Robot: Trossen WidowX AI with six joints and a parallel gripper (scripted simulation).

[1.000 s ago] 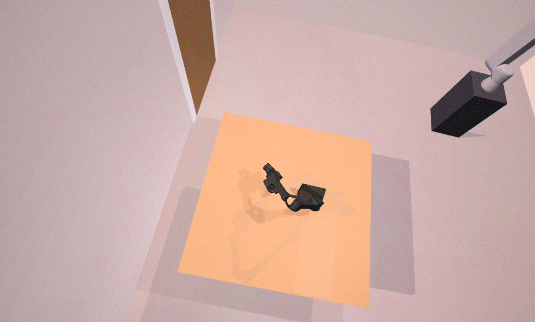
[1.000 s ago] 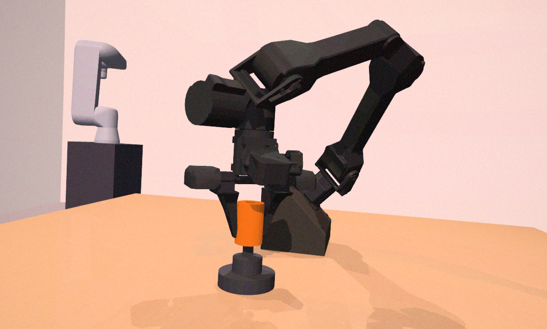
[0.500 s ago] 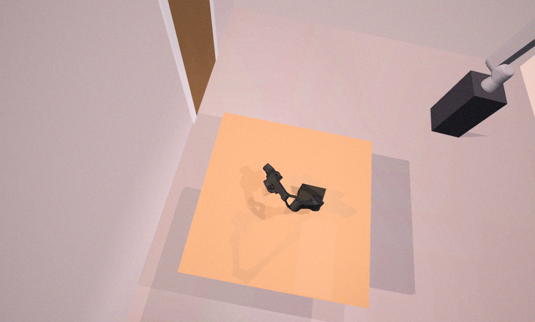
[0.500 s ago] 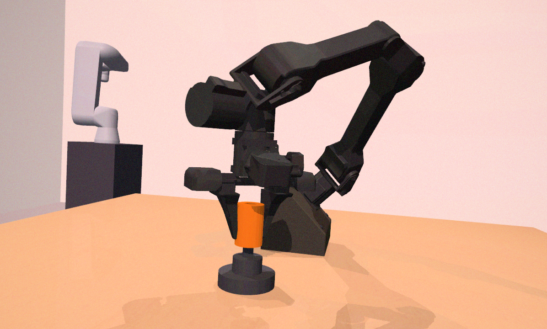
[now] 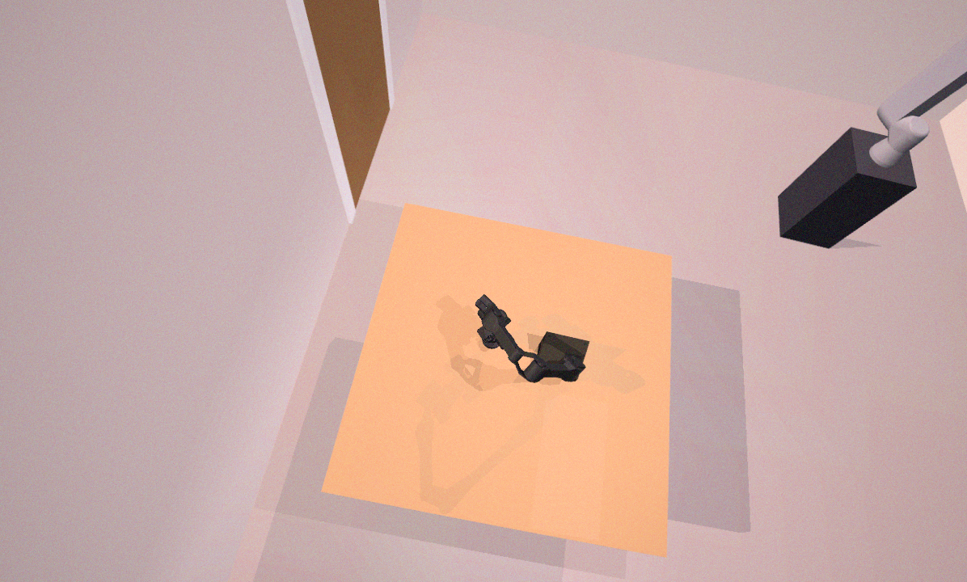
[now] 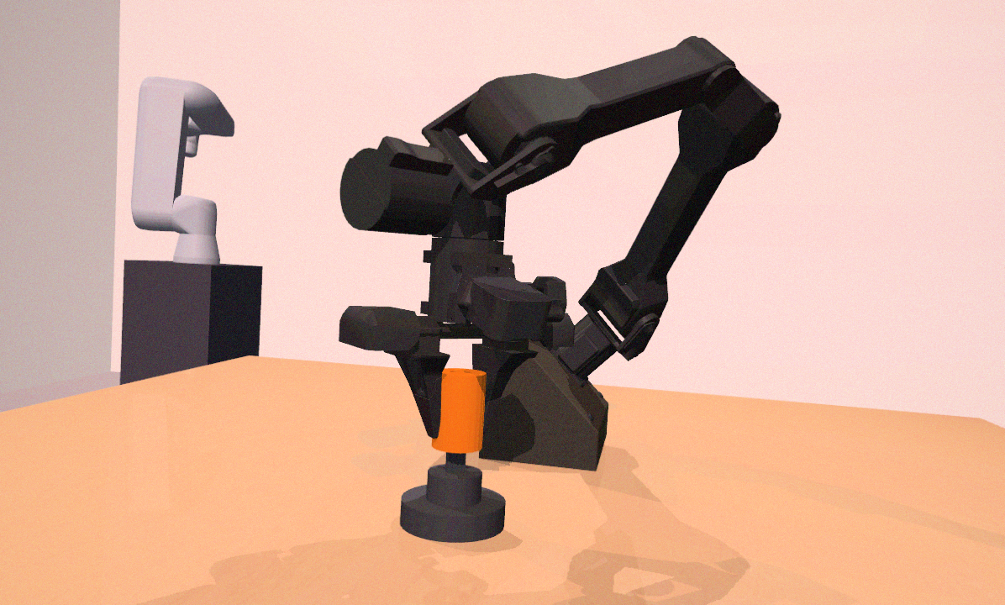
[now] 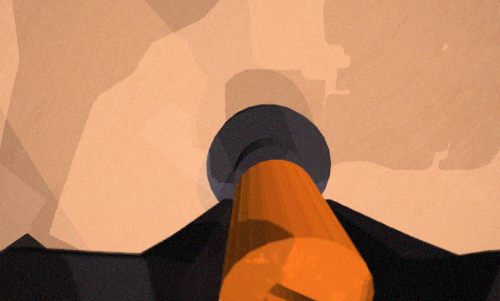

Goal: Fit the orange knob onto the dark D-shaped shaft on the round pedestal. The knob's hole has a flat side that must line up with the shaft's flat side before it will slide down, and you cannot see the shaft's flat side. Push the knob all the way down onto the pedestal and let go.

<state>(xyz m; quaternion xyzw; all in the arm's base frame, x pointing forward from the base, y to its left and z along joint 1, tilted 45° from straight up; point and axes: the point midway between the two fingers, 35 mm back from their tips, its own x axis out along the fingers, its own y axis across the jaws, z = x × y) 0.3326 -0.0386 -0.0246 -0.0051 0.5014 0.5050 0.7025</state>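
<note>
The orange knob is 2 cm above my gripper tip. Also, from my gripper tip: round dark pedestal (4 cm below).
</note>
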